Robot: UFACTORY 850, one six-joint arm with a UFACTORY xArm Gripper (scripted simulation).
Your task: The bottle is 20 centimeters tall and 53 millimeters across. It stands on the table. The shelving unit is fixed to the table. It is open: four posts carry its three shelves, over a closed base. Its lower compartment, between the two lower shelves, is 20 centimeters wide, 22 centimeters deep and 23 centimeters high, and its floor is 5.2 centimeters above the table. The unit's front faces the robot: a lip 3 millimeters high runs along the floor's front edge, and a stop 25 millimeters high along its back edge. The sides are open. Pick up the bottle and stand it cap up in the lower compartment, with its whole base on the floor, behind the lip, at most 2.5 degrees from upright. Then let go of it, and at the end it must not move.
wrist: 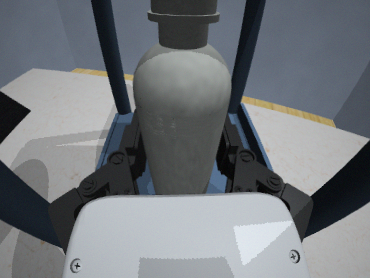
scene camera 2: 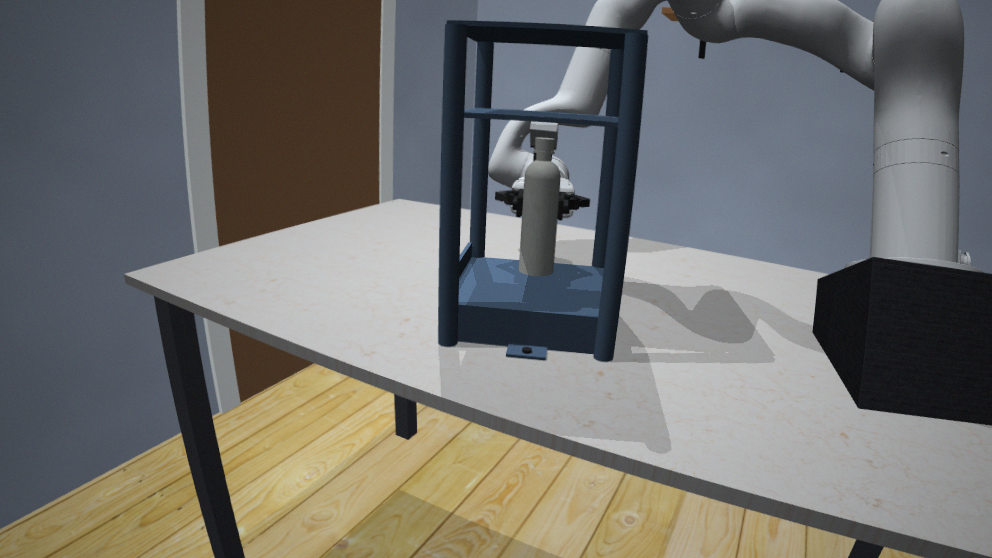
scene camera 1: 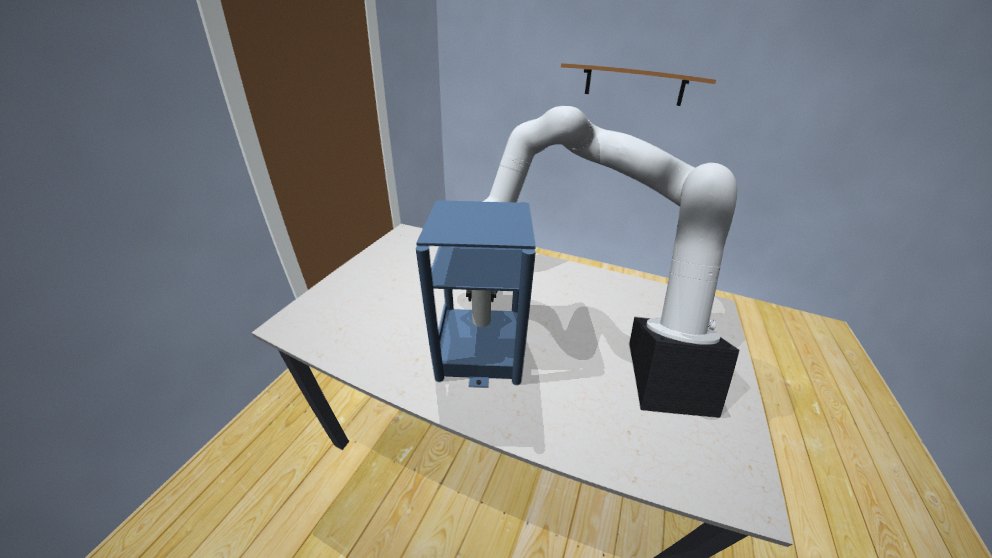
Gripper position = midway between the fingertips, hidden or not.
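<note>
There is a shelving unit [scene camera 2: 482,300] that I can see, and the wrist view shows me the shelving unit [wrist: 238,115] too. I also see a grey bottle [scene camera 2: 542,177], and in the wrist view I find the grey bottle [wrist: 182,86] again. My gripper [scene camera 2: 539,208] is visible as well, and the wrist view shows my gripper [wrist: 180,121] too.
</note>
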